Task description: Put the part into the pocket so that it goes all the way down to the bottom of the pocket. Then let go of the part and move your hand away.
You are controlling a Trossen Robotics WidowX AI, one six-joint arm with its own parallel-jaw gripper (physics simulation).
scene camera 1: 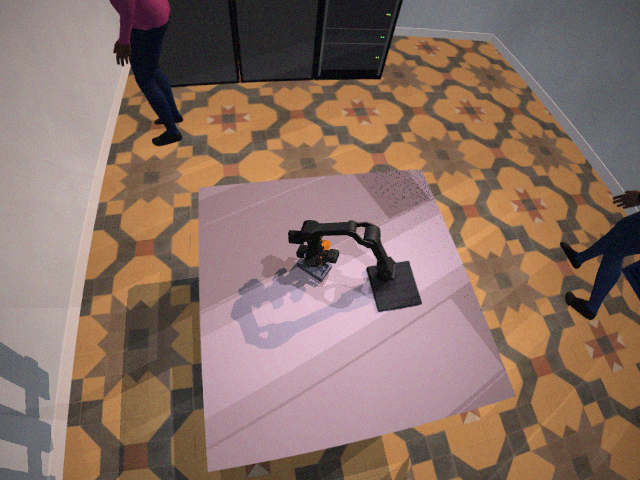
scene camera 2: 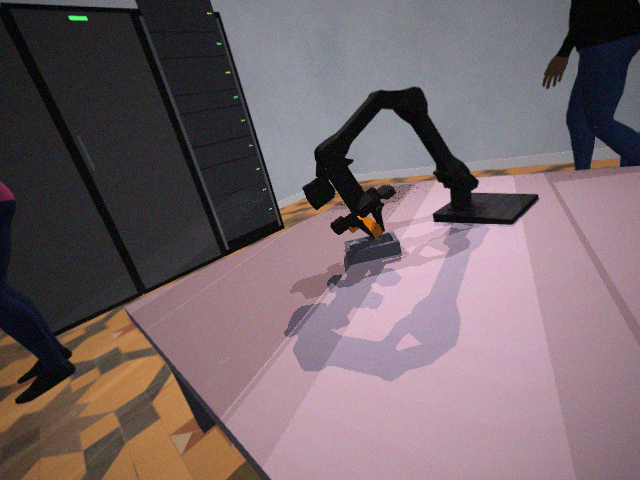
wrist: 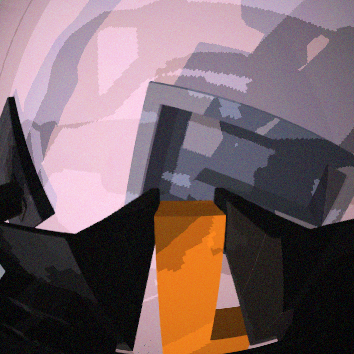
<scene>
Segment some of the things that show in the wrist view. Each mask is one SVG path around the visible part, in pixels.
The gripper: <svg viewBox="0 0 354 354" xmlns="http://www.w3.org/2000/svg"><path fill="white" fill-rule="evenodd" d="M159 188L148 189L108 216L76 233L35 228L0 220L0 265L5 270L0 277L0 354L129 354L116 352L115 349L133 350L155 244L154 214L160 203ZM215 187L213 203L225 214L223 249L239 300L249 345L277 338L277 341L265 345L220 354L354 354L354 218L307 228L264 209L223 187Z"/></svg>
An orange part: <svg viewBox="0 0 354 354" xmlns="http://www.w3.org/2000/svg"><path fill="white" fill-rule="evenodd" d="M160 200L154 214L154 239L162 353L220 354L247 349L249 342L240 306L215 309L223 253L225 214L212 200Z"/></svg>
</scene>
